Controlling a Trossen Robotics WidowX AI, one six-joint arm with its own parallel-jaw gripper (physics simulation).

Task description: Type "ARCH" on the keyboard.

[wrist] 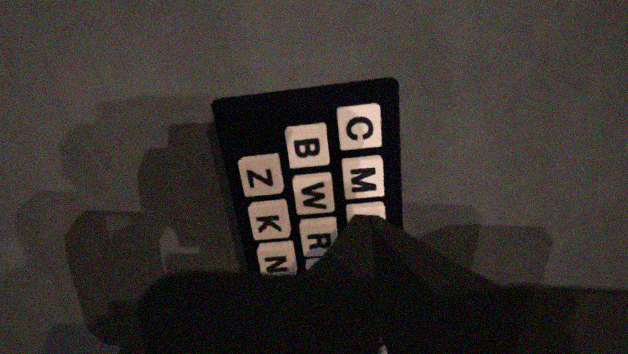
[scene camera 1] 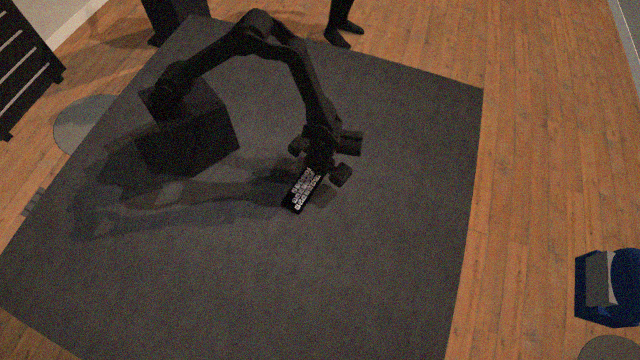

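Where they show: gripper, fingertip midpoint: (wrist: 364,226) (scene camera 1: 318,174); arm's base, origin of the base link: (scene camera 1: 174,111).
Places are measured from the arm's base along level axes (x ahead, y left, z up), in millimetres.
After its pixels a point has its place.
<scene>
The black keyboard (scene camera 1: 291,201) @(x 337, y -15, z -218 mm) (wrist: 250,115) @(x 341, y 143, z -218 mm) with pale letter keys lies on the dark mat. In the wrist view the C key (wrist: 359,127) @(x 375, y 132, z -212 mm), M key (wrist: 363,177) @(x 374, y 116, z -212 mm), B key (wrist: 307,145) @(x 358, y 130, z -212 mm), W key (wrist: 313,194) @(x 356, y 113, z -212 mm), Z key (wrist: 260,175) @(x 340, y 123, z -212 mm), K key (wrist: 269,220) @(x 338, y 106, z -212 mm), R key (wrist: 317,239) @(x 354, y 95, z -212 mm) and N key (wrist: 275,259) @(x 336, y 90, z -212 mm) show. My gripper (wrist: 364,226) @(x 371, y 97, z -213 mm) is shut and empty. Its tip overlaps the key beside M, whose letter is hidden, and covers part of the R key's corner. Whether the tip touches a key, I cannot tell. The A and H keys cannot be made out.
The dark mat (scene camera 1: 390,260) @(x 657, y -54, z -229 mm) lies on a wooden floor (scene camera 1: 530,150). The arm stands on a dark block (scene camera 1: 210,145) @(x 63, y 12, z -137 mm) left of the keyboard. A blue bin (scene camera 1: 587,312) is at the right edge, a dark slatted unit (scene camera 1: 30,70) at the upper left. A person's feet (scene camera 1: 337,37) show at the top.
</scene>
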